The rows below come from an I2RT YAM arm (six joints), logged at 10 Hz.
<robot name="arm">
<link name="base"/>
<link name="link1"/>
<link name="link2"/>
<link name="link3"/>
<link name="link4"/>
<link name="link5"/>
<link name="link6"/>
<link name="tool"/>
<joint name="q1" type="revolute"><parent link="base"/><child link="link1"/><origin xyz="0 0 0.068"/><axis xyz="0 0 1"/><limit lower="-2.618" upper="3.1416"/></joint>
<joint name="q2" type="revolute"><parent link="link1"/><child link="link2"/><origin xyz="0.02 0.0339 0.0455"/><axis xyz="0 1 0"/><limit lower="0" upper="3.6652"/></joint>
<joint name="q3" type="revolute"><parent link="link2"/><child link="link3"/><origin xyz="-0.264 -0.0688 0"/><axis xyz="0 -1 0"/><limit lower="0" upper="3.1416"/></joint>
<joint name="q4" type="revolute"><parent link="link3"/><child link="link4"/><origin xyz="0.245 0.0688 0.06"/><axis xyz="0 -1 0"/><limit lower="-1.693" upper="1.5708"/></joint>
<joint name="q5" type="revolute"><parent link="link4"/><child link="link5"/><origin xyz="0.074 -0.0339 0.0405"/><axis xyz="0 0 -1"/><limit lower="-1.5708" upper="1.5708"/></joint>
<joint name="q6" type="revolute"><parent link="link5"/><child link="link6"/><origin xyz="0.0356 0 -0.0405"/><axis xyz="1 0 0"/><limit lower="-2.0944" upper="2.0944"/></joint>
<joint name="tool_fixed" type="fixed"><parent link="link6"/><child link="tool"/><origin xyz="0 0 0" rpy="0 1.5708 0"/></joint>
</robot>
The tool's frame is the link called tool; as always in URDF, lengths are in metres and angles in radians.
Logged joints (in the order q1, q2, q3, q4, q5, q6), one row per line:
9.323, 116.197, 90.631, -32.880, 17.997, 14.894
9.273, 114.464, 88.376, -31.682, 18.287, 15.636
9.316, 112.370, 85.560, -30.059, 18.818, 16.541
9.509, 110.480, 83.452, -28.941, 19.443, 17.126
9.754, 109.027, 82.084, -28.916, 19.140, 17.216
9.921, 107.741, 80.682, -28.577, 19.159, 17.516
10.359, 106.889, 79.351, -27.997, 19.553, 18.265
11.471, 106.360, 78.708, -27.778, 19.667, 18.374
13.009, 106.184, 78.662, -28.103, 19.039, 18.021
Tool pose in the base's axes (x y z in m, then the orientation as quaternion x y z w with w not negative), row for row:
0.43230, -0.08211, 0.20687, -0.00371, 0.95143, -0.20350, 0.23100
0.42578, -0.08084, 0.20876, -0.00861, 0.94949, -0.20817, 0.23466
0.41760, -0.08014, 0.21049, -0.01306, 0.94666, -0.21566, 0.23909
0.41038, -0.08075, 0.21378, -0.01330, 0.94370, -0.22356, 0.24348
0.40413, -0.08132, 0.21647, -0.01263, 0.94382, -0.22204, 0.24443
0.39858, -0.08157, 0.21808, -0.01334, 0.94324, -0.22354, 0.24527
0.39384, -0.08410, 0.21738, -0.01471, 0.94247, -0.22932, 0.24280
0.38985, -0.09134, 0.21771, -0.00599, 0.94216, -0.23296, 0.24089
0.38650, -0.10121, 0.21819, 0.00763, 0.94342, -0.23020, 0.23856
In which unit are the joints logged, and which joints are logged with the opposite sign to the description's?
The joints are logged in degrees. Opposite sign: q1, q6.
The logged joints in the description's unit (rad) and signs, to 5 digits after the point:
-0.16272, 2.02802, 1.58181, -0.57386, 0.31411, -0.25995
-0.16184, 1.99777, 1.54245, -0.55296, 0.31917, -0.27290
-0.16259, 1.96123, 1.49330, -0.52463, 0.32844, -0.28869
-0.16596, 1.92824, 1.45651, -0.50512, 0.33934, -0.29891
-0.17024, 1.90288, 1.43264, -0.50468, 0.33406, -0.30048
-0.17315, 1.88044, 1.40817, -0.49876, 0.33439, -0.30571
-0.18080, 1.86556, 1.38494, -0.48864, 0.34126, -0.31878
-0.20021, 1.85633, 1.37371, -0.48482, 0.34325, -0.32069
-0.22705, 1.85326, 1.37291, -0.49049, 0.33229, -0.31453

